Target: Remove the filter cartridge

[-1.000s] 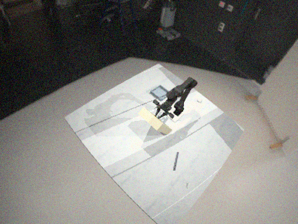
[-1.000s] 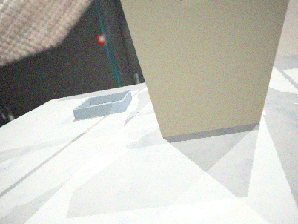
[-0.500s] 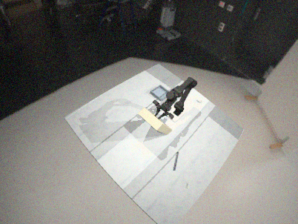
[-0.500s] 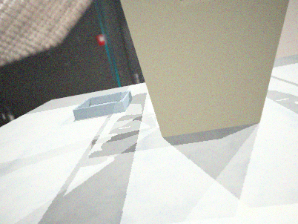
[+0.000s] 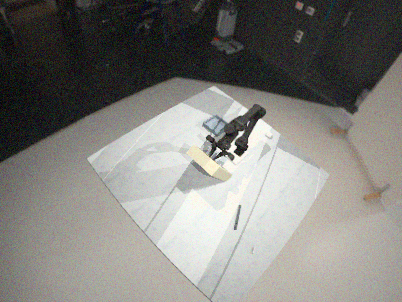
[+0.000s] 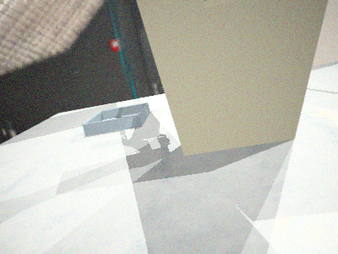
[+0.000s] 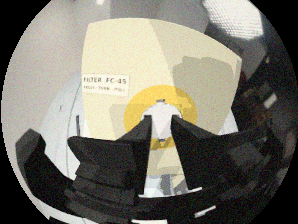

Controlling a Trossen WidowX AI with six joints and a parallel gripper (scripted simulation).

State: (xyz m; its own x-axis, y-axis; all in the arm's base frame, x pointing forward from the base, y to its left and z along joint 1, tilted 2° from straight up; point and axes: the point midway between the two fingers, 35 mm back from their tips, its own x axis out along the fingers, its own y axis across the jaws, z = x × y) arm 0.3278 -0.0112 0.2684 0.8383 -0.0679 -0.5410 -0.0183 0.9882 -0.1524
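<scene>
My gripper tip is 10 mm short of the round filter cartridge and 10 mm above it. Also, from my gripper tip: service panel: 40 mm behind, 80 mm below; tray: 450 mm behind, 250 mm to the right, 250 mm below.
</scene>
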